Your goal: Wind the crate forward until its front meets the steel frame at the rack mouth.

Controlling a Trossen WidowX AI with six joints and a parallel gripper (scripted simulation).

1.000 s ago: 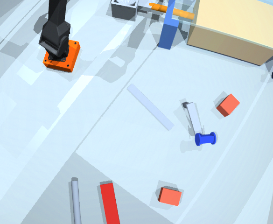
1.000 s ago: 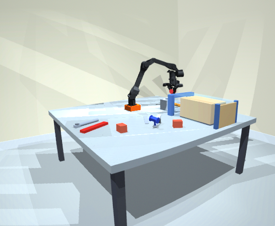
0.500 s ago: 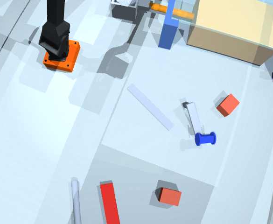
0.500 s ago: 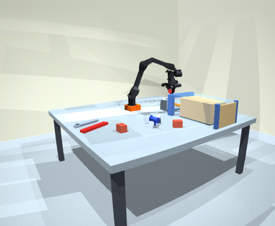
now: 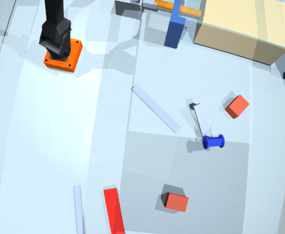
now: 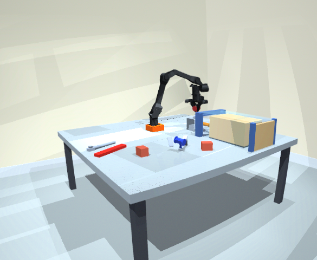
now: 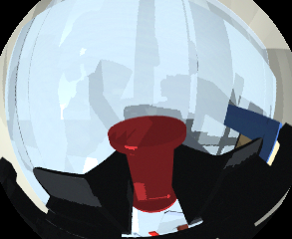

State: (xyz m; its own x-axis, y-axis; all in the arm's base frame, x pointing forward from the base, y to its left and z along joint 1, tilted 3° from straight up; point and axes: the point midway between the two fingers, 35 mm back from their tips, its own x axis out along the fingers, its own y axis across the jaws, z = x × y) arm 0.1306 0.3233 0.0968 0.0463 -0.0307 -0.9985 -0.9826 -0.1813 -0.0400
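My gripper tip is now 220 mm short of the blue steel frame, 90 mm to the left of it and 10 mm above it. Round my gripper tip: red knob: 20 mm above; round winch: 90 mm to the right, 90 mm below, 50 mm ahead; grey crank handle: 30 mm to the right, 20 mm ahead, 10 mm below.
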